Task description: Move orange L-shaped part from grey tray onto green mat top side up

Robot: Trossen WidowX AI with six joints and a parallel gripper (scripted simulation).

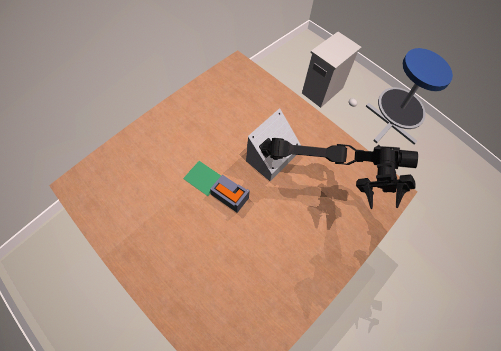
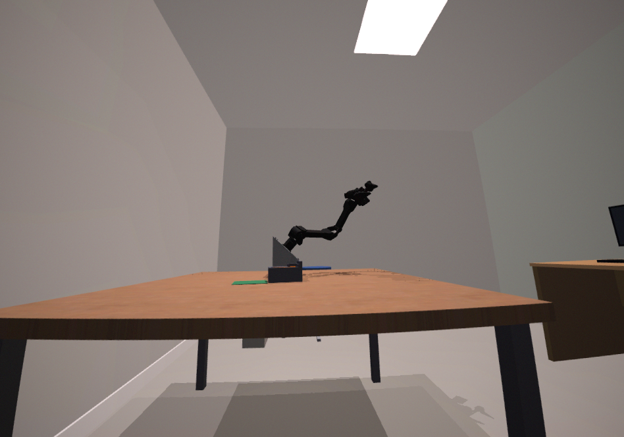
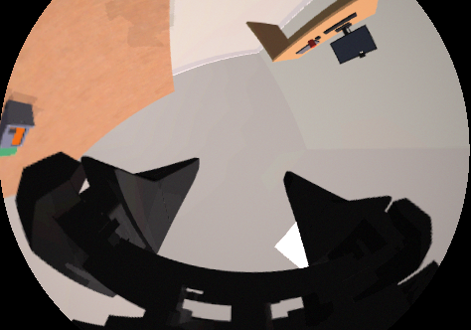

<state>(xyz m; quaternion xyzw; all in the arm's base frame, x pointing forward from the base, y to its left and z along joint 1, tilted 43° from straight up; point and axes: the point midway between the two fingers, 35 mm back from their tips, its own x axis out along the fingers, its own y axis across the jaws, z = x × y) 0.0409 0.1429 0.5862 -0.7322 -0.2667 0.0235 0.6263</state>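
Right now my gripper tip is 160 mm short of the orange L-shaped part, 510 mm to the left of it and 440 mm above it. The rest, counted from my gripper tip: green mat: 190 mm ahead, 670 mm to the right, 500 mm below.
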